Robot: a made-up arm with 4 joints.
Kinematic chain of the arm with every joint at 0, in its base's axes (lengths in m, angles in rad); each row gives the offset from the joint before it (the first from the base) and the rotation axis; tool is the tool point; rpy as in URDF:
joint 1: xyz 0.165 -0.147 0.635 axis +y
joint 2: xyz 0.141 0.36 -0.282 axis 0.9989 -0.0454 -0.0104
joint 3: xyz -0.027 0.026 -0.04 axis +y
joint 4: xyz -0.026 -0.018 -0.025 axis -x
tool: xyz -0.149 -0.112 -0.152 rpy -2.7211 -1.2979 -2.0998
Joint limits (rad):
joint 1: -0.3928..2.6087
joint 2: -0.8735..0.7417
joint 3: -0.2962..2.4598
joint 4: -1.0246..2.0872
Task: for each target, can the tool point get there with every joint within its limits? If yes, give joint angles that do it. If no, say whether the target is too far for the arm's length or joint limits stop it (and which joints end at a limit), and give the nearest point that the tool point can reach.
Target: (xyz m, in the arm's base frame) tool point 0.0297 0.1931 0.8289
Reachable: yes | joints 1.9394 -0.4538 1.2560 -0.3060
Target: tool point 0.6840 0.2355 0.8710
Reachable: no: joint limits stop it (at a limit: joint 1, joint 2) | nearest point 0.5103 0.2013 0.5994 | short by 0.324 m
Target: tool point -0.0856 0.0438 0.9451
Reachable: yes | joints 2.2663 -0.0936 0.1611 0.4396
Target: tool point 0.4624 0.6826 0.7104
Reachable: no: too far | nearest point 0.3510 0.4269 0.5229 | short by 0.336 m
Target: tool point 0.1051 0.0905 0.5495
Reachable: yes | joints 0.9107 -0.2354 1.7005 0.4754
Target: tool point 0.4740 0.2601 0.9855
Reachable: no: joint limits stop it (at a limit: joint 1, joint 2) | nearest point 0.1761 0.2500 0.9117 | short by 0.307 m
